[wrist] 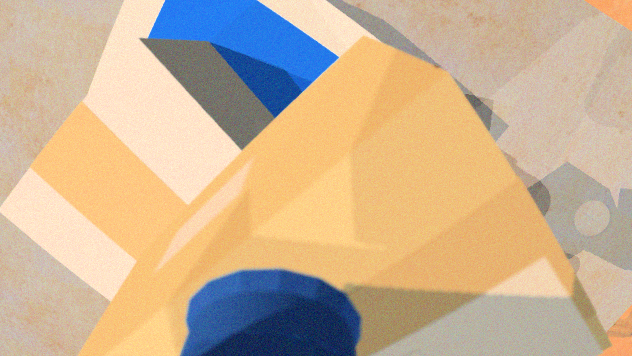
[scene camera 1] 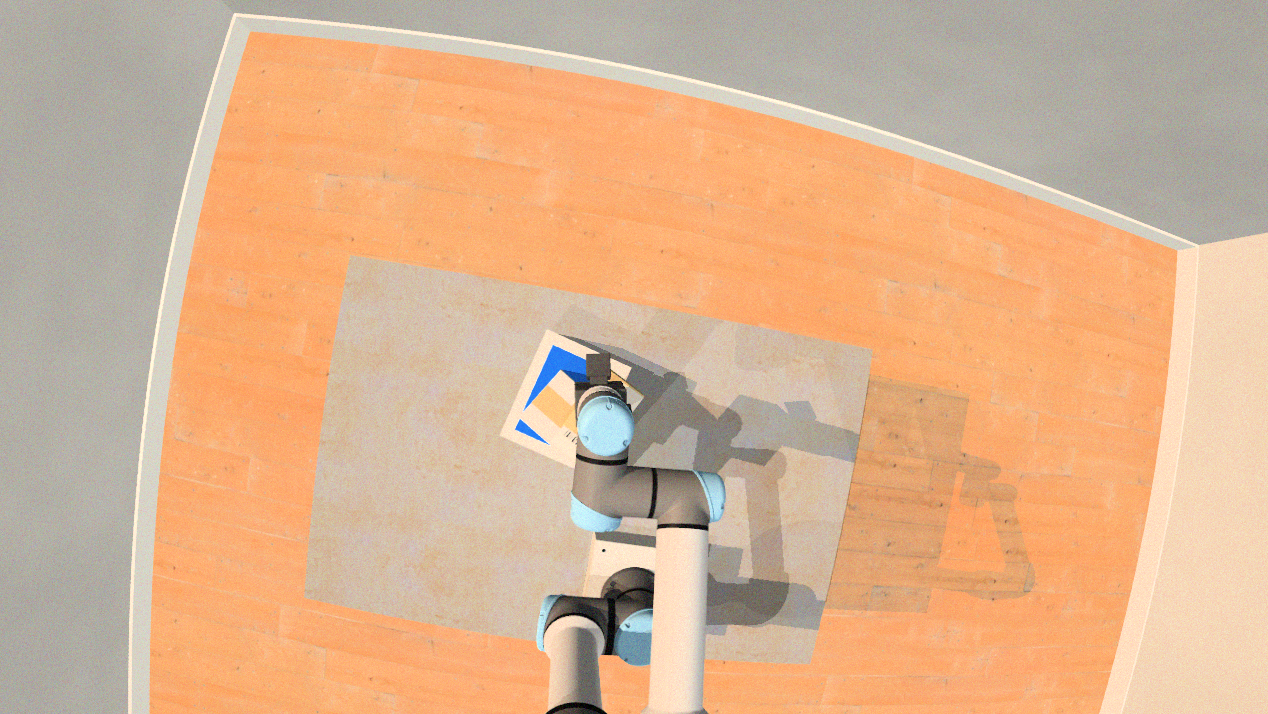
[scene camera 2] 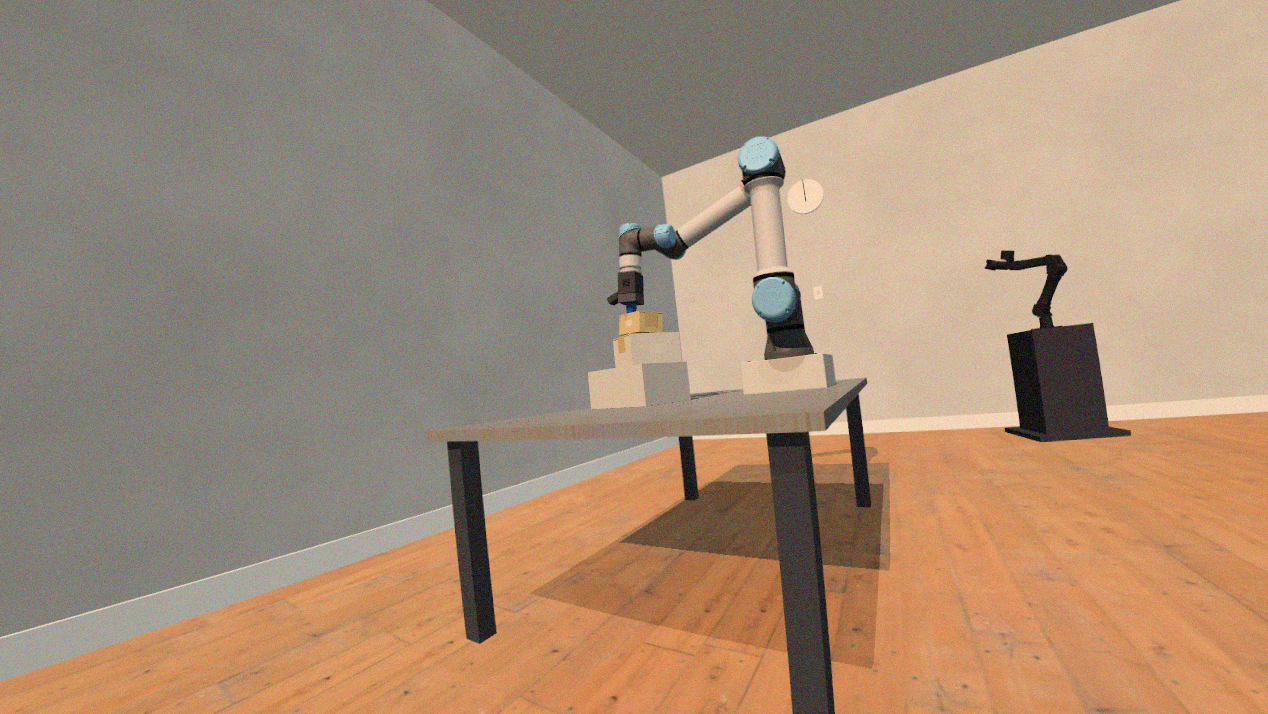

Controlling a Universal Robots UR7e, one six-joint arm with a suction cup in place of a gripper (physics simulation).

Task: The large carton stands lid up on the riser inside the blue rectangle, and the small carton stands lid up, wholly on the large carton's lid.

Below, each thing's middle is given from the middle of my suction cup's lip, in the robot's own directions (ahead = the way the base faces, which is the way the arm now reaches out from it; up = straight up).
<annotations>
Now: the small carton (scene camera 2: 640, 321) 50 mm below my suction cup, 20 mm behind it and 10 mm to the right of it. From my suction cup the other things lie so: large carton (scene camera 1: 544, 415) (150 mm below, 60 mm behind, 50 mm to the left); then riser (scene camera 1: 555, 352) (250 mm below, 60 mm to the left, 20 mm behind).
</annotations>
